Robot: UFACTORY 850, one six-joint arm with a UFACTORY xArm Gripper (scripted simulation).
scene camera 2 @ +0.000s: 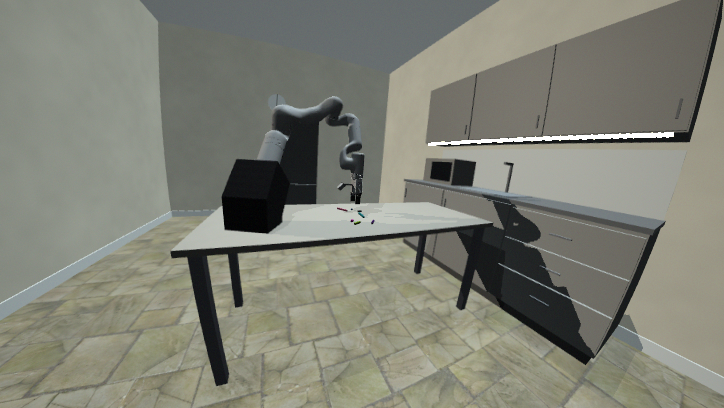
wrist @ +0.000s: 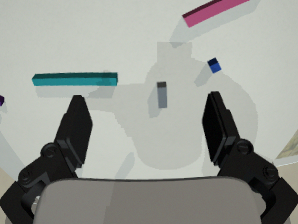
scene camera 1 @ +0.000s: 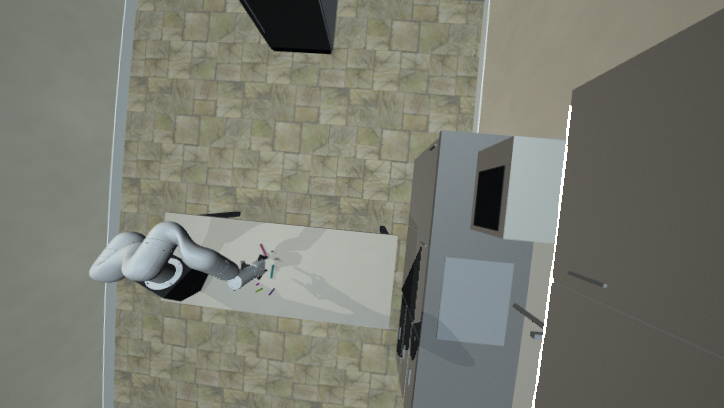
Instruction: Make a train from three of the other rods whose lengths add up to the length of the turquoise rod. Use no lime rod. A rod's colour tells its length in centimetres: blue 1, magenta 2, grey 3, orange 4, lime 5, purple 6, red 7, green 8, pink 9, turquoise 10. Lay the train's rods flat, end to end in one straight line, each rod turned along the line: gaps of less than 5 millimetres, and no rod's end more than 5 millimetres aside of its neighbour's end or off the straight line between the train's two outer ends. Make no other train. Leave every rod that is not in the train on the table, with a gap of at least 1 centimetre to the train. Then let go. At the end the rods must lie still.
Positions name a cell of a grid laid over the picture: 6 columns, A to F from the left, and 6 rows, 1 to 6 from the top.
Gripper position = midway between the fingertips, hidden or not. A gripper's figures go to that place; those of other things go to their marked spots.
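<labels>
The gripper (wrist: C3) is 0.14 m from the lens, while a turquoise rod (wrist: B3) sits 0.20 m from the lens.
</labels>
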